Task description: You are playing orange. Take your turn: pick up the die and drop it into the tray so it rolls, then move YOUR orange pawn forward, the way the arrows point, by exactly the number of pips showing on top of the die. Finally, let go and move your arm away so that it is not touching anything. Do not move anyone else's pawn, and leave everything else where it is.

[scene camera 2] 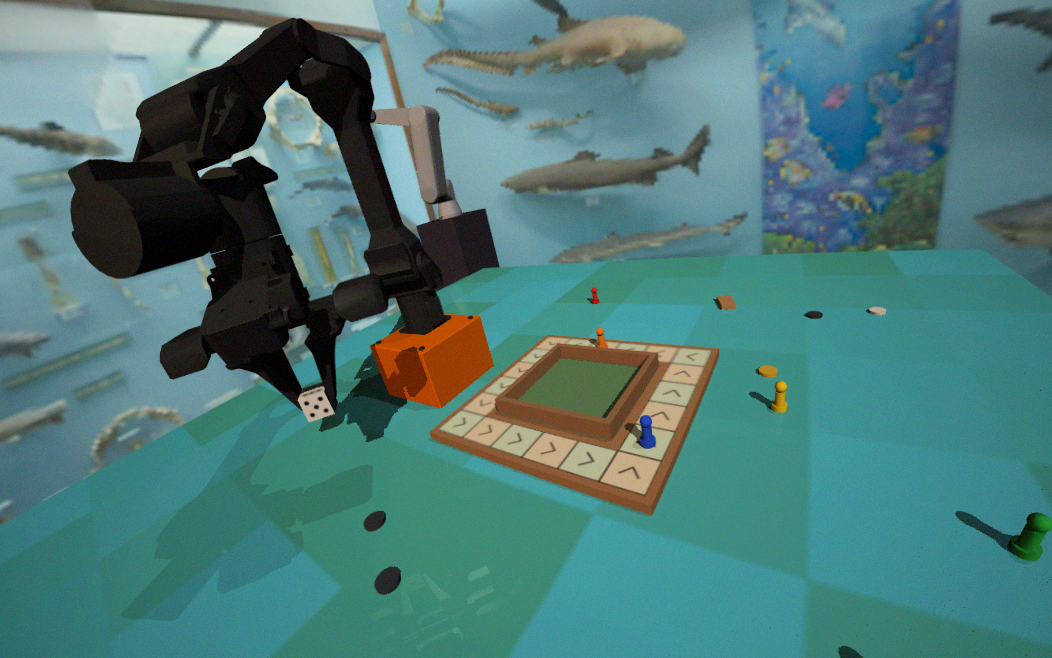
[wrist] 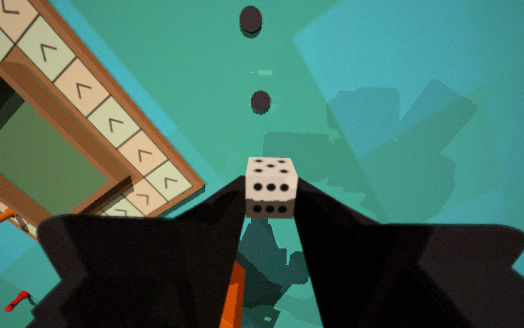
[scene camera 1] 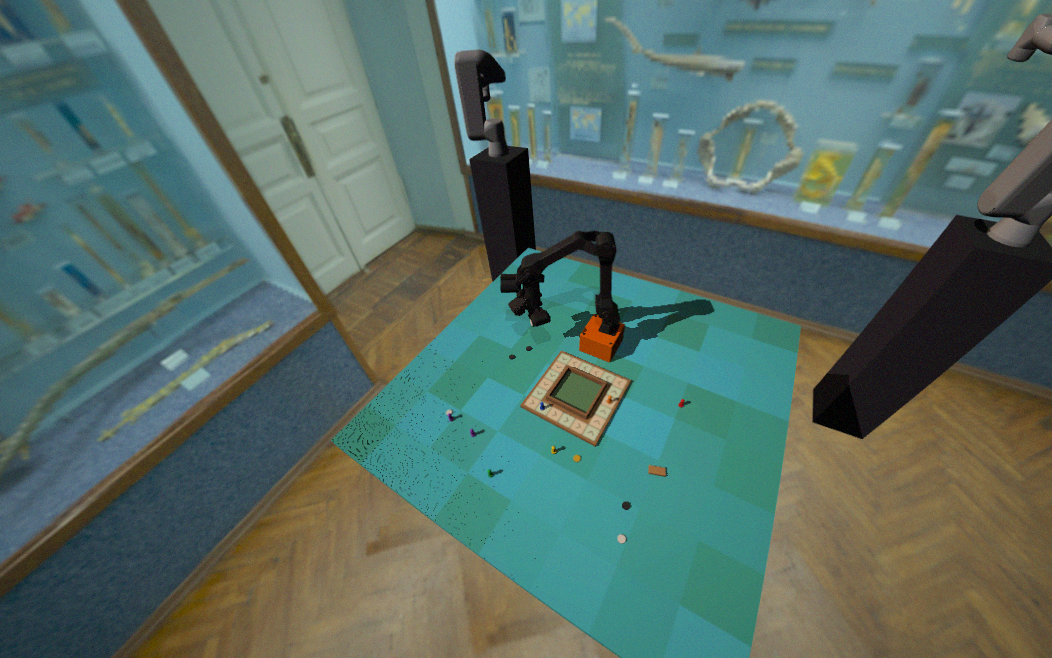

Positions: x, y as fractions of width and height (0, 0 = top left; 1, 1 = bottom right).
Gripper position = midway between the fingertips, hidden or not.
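Gripper (scene camera 2: 0.30, 0.61) carrying a white die (scene camera 2: 0.30, 0.61). Wrist view: gripper (wrist: 0.51, 0.56), white die (wrist: 0.52, 0.56). Gripper again (scene camera 1: 0.51, 0.49).
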